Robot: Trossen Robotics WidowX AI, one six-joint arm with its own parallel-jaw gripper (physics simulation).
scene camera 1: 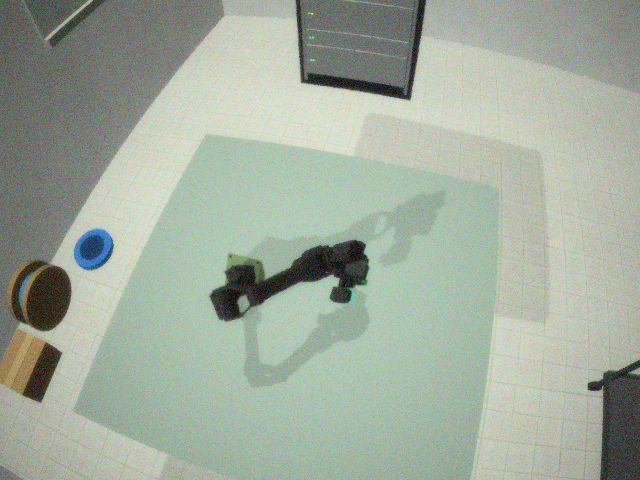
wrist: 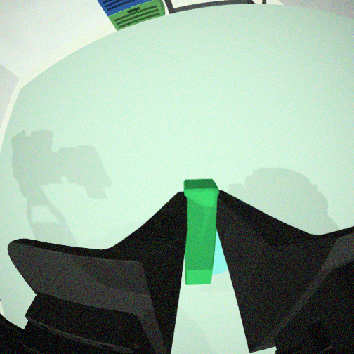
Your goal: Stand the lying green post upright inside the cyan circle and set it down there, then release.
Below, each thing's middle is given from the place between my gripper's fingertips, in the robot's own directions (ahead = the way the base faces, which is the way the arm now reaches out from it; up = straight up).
I see the green post (wrist: 201,194) 2 cm behind my hand, 1 cm to the left of it and 1 cm below it.
